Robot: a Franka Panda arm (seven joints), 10 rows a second.
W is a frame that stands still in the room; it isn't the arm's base.
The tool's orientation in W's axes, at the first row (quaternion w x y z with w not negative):
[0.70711, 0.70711, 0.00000, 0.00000]
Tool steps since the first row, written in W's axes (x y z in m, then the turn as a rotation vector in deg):
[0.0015, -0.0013, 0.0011, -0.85, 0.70, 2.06]
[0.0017, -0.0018, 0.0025, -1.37, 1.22, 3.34]
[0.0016, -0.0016, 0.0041, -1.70, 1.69, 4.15]
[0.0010, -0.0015, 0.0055, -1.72, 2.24, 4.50]
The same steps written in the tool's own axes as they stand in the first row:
[0.0015, 0.0011, 0.0013, -0.85, 2.06, -0.70]
[0.0017, 0.0025, 0.0018, -1.37, 3.34, -1.22]
[0.0016, 0.0041, 0.0016, -1.70, 4.15, -1.69]
[0.0010, 0.0055, 0.0015, -1.72, 4.50, -2.24]

